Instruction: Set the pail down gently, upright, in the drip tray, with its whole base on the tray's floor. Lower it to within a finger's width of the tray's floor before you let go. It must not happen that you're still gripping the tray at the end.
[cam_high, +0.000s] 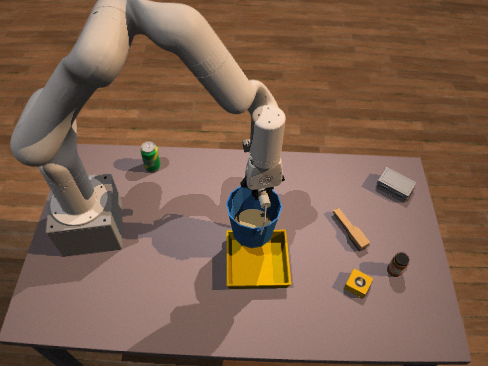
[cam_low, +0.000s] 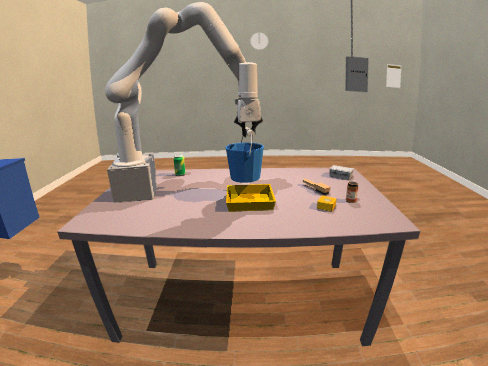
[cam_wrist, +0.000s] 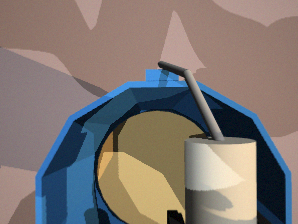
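Right now the blue pail is 1 cm behind my hand and 9 cm below it. From my hand the other things lie so: grey box: 52 cm ahead, 31 cm to the left, 28 cm below; then pail handle: 1 cm behind, 3 cm below; then yellow drip tray: 1 cm ahead, 8 cm to the right, 29 cm below.
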